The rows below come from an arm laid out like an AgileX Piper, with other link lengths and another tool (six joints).
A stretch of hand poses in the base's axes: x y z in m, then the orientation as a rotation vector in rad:
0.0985, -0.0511, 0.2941, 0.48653, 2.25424, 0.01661
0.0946, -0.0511, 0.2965, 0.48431, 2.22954, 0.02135
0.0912, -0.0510, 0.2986, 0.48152, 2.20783, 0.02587
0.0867, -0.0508, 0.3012, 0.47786, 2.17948, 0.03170
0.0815, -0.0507, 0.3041, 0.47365, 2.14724, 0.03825
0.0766, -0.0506, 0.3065, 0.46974, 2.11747, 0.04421
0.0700, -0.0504, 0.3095, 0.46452, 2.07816, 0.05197
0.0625, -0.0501, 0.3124, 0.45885, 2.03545, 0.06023
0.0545, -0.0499, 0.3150, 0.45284, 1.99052, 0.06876
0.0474, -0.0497, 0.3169, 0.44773, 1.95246, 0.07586
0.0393, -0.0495, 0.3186, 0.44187, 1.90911, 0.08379
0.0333, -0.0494, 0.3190, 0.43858, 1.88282, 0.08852
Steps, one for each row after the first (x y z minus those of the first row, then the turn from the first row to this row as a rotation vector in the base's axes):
-0.0039, 0.0000, 0.0024, -0.00072, -0.02498, -0.00080
-0.0073, 0.0001, 0.0045, -0.00136, -0.04711, -0.00080
-0.0118, 0.0003, 0.0071, -0.00220, -0.07600, -0.00080
-0.0170, 0.0004, 0.0100, -0.00314, -0.10884, -0.00080
-0.0219, 0.0005, 0.0124, -0.00402, -0.13917, -0.00080
-0.0285, 0.0007, 0.0154, -0.00517, -0.17920, -0.00080
-0.0360, 0.0010, 0.0183, -0.00641, -0.22268, -0.00085
-0.0440, 0.0012, 0.0209, -0.00770, -0.26840, -0.00092
-0.0511, 0.0014, 0.0228, -0.00878, -0.30711, -0.00100
-0.0592, 0.0016, 0.0245, -0.01001, -0.35120, -0.00111
-0.0652, 0.0017, 0.0249, -0.01065, -0.37788, -0.00141

